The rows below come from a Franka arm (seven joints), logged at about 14 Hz.
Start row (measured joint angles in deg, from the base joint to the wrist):
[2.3, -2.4, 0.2, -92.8, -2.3, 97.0, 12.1]
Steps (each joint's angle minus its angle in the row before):
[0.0, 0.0, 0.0, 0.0, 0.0, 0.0, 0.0]
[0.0, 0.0, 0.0, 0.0, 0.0, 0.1, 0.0]
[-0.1, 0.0, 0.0, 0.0, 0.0, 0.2, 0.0]
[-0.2, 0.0, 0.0, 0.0, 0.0, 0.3, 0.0]
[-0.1, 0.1, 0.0, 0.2, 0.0, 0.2, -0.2]
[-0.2, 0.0, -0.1, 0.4, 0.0, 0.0, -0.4]
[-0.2, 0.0, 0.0, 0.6, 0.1, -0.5, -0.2]
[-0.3, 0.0, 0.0, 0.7, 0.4, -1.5, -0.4]
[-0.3, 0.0, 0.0, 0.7, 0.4, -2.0, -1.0]
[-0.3, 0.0, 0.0, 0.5, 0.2, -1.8, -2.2]
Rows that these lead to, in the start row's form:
[2.3, -2.4, 0.2, -92.8, -2.3, 97.0, 12.1]
[2.3, -2.4, 0.2, -92.8, -2.3, 97.1, 12.1]
[2.2, -2.4, 0.2, -92.8, -2.3, 97.3, 12.1]
[2.0, -2.4, 0.2, -92.8, -2.3, 97.6, 12.1]
[1.9, -2.3, 0.2, -92.6, -2.3, 97.8, 11.9]
[1.7, -2.3, 0.1, -92.2, -2.3, 97.8, 11.5]
[1.5, -2.3, 0.1, -91.6, -2.2, 97.3, 11.3]
[1.2, -2.3, 0.1, -90.9, -1.8, 95.8, 10.9]
[0.9, -2.3, 0.1, -90.2, -1.4, 93.8, 9.9]
[0.6, -2.3, 0.1, -89.7, -1.2, 92.0, 7.7]

